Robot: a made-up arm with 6 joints.
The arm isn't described. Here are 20 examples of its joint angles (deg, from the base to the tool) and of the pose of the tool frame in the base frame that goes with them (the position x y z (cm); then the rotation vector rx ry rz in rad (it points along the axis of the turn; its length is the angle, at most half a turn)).
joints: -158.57 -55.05 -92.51 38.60 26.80 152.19
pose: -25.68 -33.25 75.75 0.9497 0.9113 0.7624
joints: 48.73 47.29 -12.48 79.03 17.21 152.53
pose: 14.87 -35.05 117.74 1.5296 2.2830 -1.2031
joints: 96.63 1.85 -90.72 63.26 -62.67 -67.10
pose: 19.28 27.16 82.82 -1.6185 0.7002 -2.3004
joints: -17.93 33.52 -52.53 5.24 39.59 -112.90
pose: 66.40 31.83 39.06 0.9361 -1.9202 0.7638
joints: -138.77 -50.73 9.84 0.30 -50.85 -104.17
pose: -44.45 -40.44 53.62 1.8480 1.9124 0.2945
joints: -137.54 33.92 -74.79 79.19 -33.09 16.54
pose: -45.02 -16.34 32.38 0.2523 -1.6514 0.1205
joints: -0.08 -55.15 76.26 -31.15 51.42 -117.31
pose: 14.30 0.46 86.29 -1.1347 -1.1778 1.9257
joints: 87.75 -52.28 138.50 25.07 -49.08 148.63
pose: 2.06 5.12 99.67 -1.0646 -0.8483 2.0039
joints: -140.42 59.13 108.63 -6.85 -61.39 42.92
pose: 1.90 13.67 59.93 -0.6247 0.8950 1.1922
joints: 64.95 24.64 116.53 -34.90 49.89 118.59
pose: 14.48 -8.89 74.95 0.9201 -2.4764 -1.2003
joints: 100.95 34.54 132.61 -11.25 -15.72 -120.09
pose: -47.97 14.83 107.65 -1.8916 0.3577 -0.6011
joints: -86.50 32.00 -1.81 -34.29 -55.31 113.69
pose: 16.19 17.42 35.63 -0.5788 1.7081 0.8417
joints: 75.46 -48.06 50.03 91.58 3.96 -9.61
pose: -29.71 25.97 46.72 1.5212 0.4103 -1.4726
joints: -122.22 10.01 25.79 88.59 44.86 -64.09
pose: -3.94 -21.47 31.81 -0.4812 1.3451 1.2493
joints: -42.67 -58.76 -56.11 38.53 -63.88 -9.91
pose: -72.38 4.36 71.28 -2.3180 -1.5035 0.5156
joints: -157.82 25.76 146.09 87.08 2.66 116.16
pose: -44.91 27.57 77.33 -0.2957 0.8416 -1.5152
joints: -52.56 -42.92 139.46 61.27 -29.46 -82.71
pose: 19.21 -5.40 80.65 -0.7250 0.4163 1.4118
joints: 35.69 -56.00 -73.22 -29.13 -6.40 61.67
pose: -28.60 38.37 34.63 2.5703 0.9541 0.2686
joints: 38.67 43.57 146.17 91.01 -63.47 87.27
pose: -7.06 32.47 70.55 2.2943 -0.4579 -0.9179
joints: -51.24 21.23 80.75 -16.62 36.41 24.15
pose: 18.19 -6.25 38.56 0.1821 -0.8217 0.2151
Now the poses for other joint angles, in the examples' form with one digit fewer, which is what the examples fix.
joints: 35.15 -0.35 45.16 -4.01 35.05 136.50
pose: 0.8 8.9 78.4 2.173 0.300 -1.460
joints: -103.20 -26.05 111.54 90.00 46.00 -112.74
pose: 17.6 19.8 76.0 -1.447 0.154 2.109
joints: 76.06 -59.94 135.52 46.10 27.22 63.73
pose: -8.0 28.7 55.7 0.208 -0.710 -2.802
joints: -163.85 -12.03 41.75 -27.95 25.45 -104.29
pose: -42.7 19.4 20.1 2.151 0.190 2.097
